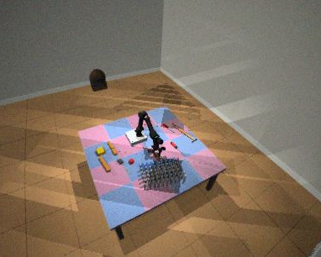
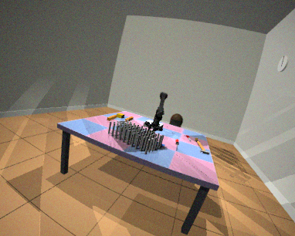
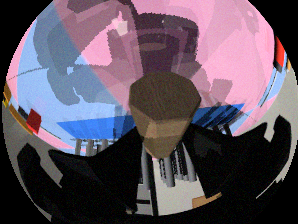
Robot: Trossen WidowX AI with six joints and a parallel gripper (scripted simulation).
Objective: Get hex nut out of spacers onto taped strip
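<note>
Now: gripper tip 60 mm short of the blue taped strip, 30 mm above it and 10 mm to the left of it. The rest, counted from my gripper tip: yellow block: 580 mm to the right, 270 mm behind, 10 mm below; red cube: 280 mm to the right, 40 mm behind, 10 mm below; brown-handled tool: 100 mm ahead, 10 mm to the right.
</note>
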